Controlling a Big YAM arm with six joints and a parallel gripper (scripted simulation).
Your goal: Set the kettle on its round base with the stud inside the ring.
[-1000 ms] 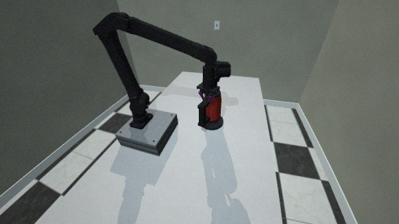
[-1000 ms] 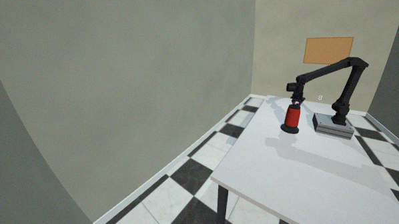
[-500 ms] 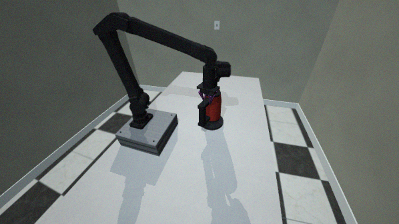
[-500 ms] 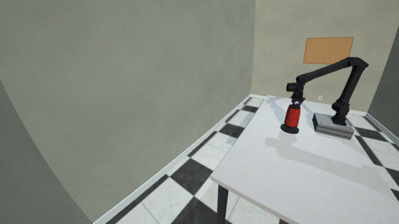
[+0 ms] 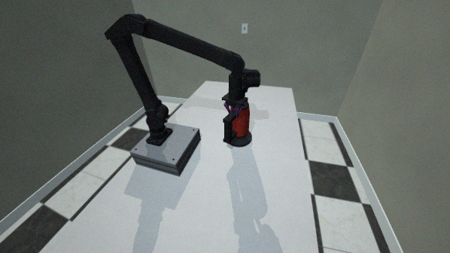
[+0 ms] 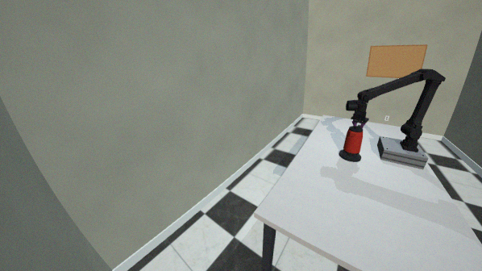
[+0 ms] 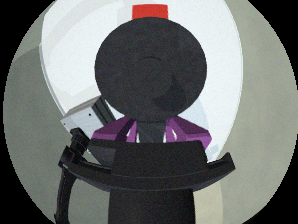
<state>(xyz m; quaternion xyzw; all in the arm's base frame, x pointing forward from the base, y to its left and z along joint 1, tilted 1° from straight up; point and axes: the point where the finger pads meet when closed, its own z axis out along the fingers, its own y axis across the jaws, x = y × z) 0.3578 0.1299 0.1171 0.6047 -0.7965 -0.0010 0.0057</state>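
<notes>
The red kettle is 10 mm ahead of my hand, 20 mm to the left of it and 50 mm below it. Round my hand: round black base 10 mm ahead, 60 mm to the left, 190 mm below.
</notes>
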